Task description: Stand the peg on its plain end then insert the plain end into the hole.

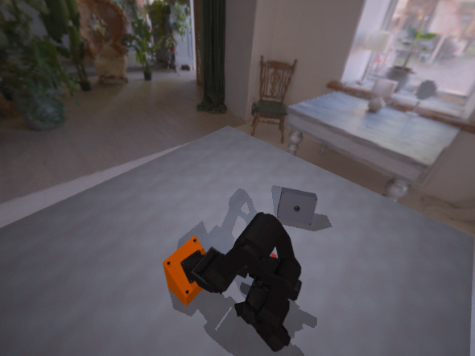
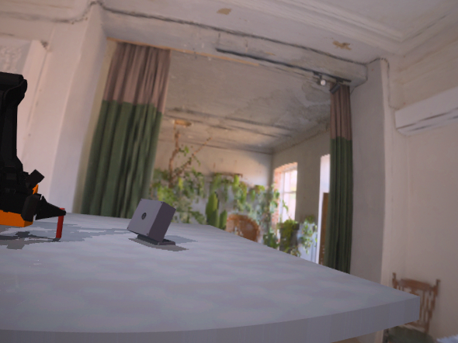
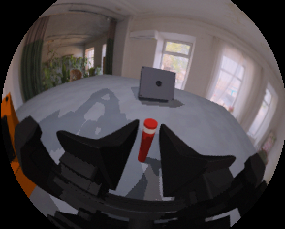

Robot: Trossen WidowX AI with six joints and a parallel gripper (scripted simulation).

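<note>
My gripper tip is 10 mm past the red peg and 10 mm above it. From my gripper tip the other things lie so: grey sloped panel (240 mm ahead, 70 mm to the left).
</note>
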